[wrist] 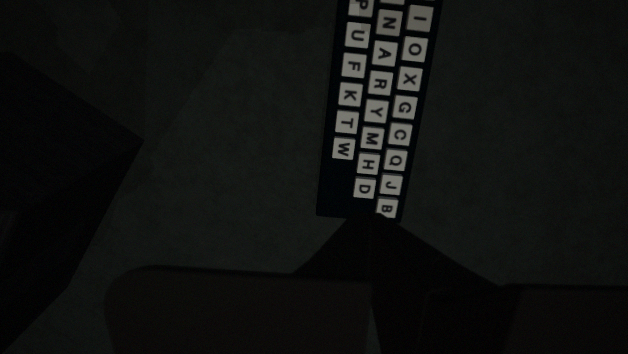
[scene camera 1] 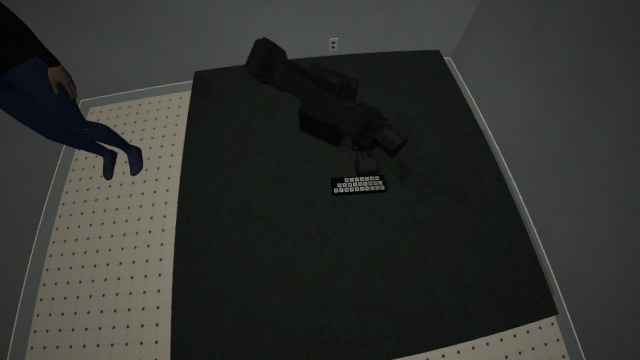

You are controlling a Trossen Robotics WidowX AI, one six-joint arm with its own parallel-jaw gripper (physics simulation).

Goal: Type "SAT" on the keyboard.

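Frame: origin at the arm's base, x ahead, y left, z up, level; centimetres.
Seen in the pictures: gripper, fingertip midpoint: [wrist: 365,226] [scene camera 1: 356,160]; arm's base, origin of the base link: [scene camera 1: 341,88].
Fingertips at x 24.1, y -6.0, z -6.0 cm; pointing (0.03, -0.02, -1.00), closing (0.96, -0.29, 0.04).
Pixels of each thing's top centre, then the offset from my fingertips to it. Level surfaces: height alone.
- small dark keyboard, middle of its top: [wrist: 379,90] [scene camera 1: 358,184] dx +3.1, dy +1.6, dz -14.5 cm
- T key, middle of its top: [wrist: 347,122] dx +0.5, dy +0.0, dz -14.5 cm
- dark table top, its level: dz -16.3 cm
The small dark keyboard [scene camera 1: 358,185] [wrist: 376,111] with white letter keys lies flat on the dark table top. In the wrist view it runs from the top edge down to the fingertips, with the T key [wrist: 346,122] in the left row and the A key [wrist: 384,53] in the middle row. The S key does not show in the wrist view. My gripper [scene camera 1: 367,172] [wrist: 365,226] is shut and empty. In the scene view it is at the keyboard's back edge, toward the right; in the wrist view its tips overlap the keyboard's end beside the B key. Its height above the keyboard is hard to tell.
The dark table top [scene camera 1: 280,260] surrounds the keyboard. My arm reaches over from the back of the table. A person in blue trousers [scene camera 1: 37,107] stands at the left, beside the table. A dark block-like shape [wrist: 55,170] shows at the left of the wrist view.
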